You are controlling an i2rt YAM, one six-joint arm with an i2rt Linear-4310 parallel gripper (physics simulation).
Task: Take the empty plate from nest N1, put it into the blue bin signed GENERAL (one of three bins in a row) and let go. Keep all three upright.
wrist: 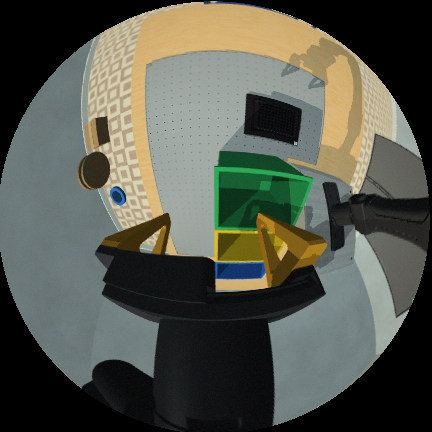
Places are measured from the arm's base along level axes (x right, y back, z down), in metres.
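Pixels of known places: gripper, fingertip midpoint: [213, 217]; arm's base at its link origin: [334, 215].
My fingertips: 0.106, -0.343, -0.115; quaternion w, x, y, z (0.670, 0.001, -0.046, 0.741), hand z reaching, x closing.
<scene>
For each thing: its top centre in the pictures, then the offset to it from my fingertips, as dx, dy, dz. Level surfaces: height alone.
- blue bin at its top centre: [241, 271] -0.307, +0.057, +0.084
- yellow bin at its top centre: [250, 248] -0.176, +0.070, +0.084
- green bin at its top centre: [263, 204] -0.044, +0.082, +0.084
- black rectangular piece with a fine grid, top centre: [276, 118] +0.120, +0.161, +0.238
- grey perforated board at its surface level: dz +0.264
My gripper [213, 217] is open, its two orange fingers wide apart with nothing between them. A blue bin [239, 270] is the lowest in view and smallest-looking of three bins in a row, partly behind the right finger. The yellow bin [239, 246] is beside it, and the green bin [237, 200] is nearest the picture's middle. All three look upright. No sign on them can be read. A black rectangular piece with a fine grid [272, 120] lies on the board beyond the green bin. I cannot tell plate from nest there, nor read a nest label.
A grey perforated board [185, 110] lies on the wooden table [175, 30]. A block [101, 131], a brown round piece [95, 170] and a small blue round piece [113, 191] are at the left. A black arm part [370, 212] is at the right, beside the bins.
</scene>
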